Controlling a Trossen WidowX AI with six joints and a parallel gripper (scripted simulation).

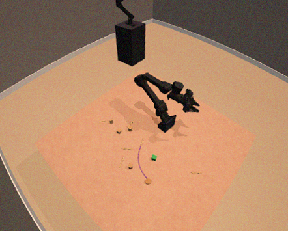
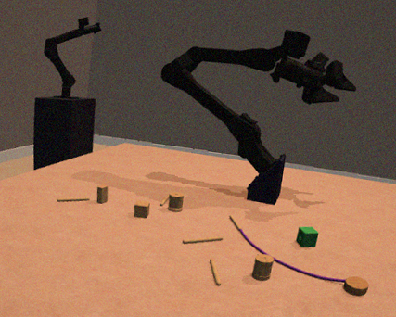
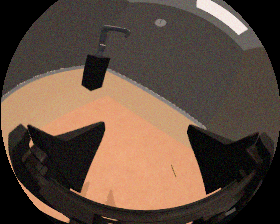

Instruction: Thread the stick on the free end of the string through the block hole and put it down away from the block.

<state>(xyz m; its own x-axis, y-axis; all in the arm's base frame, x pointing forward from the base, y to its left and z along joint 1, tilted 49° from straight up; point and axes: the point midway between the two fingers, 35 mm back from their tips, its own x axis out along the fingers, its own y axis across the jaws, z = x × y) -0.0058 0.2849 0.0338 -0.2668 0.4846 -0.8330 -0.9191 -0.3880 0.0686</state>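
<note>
My gripper tip is now 33 cm short of the green block, 29 cm above it and 10 cm to the left of it. Round my gripper tip: round wooden button 49 cm ahead, 30 cm below, 3 cm to the right; then wooden cylinder 48 cm ahead, 29 cm below, 18 cm to the right; then wooden cube 44 cm to the right, 31 cm ahead, 29 cm below.
</note>
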